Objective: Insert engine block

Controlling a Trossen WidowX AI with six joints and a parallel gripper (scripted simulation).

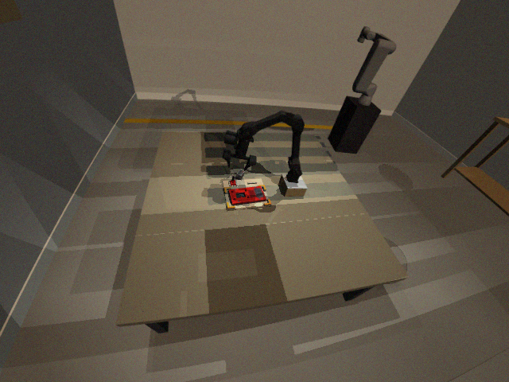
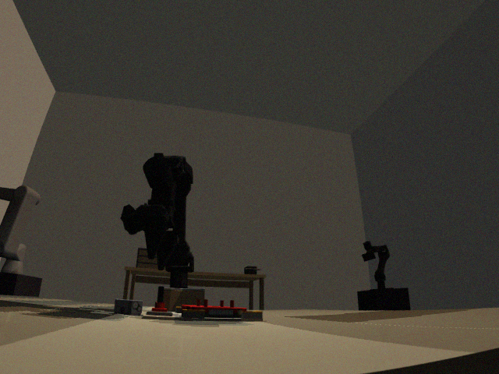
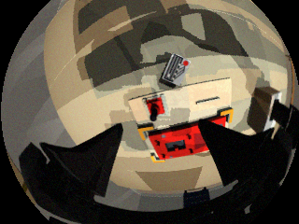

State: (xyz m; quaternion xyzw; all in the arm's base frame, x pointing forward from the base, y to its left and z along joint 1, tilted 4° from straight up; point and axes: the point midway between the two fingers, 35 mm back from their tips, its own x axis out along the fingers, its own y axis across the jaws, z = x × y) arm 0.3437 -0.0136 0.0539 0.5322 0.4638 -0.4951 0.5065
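Right now the grey engine block is 20 mm behind my gripper tip, 60 mm to the right of it and 90 mm below it.
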